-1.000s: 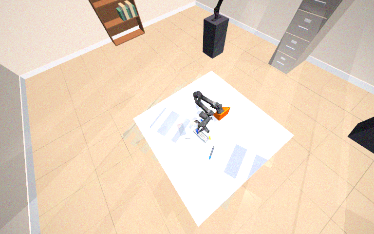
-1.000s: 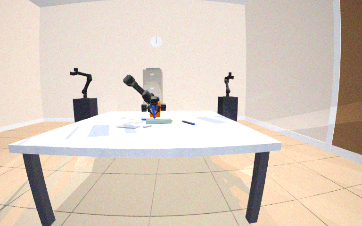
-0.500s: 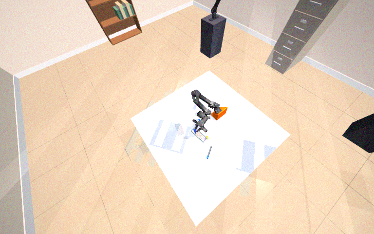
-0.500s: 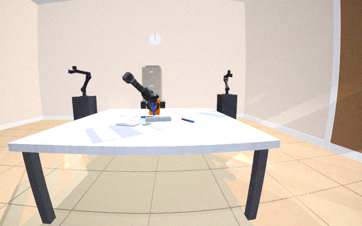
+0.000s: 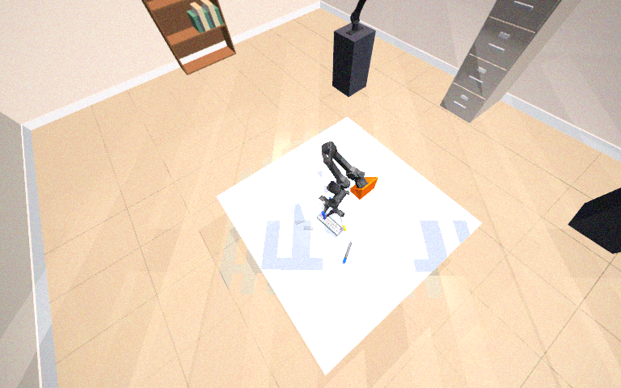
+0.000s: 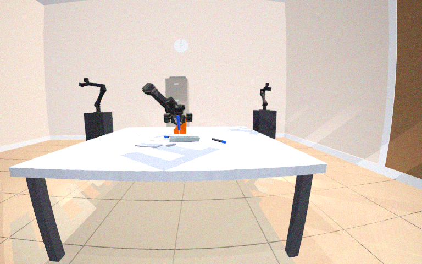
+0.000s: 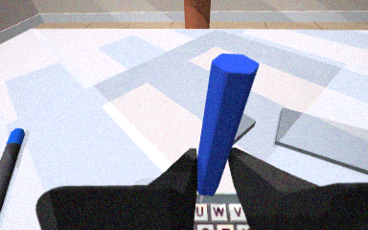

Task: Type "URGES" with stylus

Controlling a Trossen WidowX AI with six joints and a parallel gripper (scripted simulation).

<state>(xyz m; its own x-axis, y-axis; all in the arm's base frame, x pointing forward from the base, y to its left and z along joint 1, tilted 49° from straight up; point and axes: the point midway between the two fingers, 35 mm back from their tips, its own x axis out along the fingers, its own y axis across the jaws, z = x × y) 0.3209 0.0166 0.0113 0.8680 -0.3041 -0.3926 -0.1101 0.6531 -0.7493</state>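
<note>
My gripper tip is 100 mm above the yellow pen, 90 mm to the right of it and 90 mm past it. Also, from my gripper tip: blue stylus 20 mm below; then grey block 110 mm ahead, 100 mm below, 40 mm to the right.
</note>
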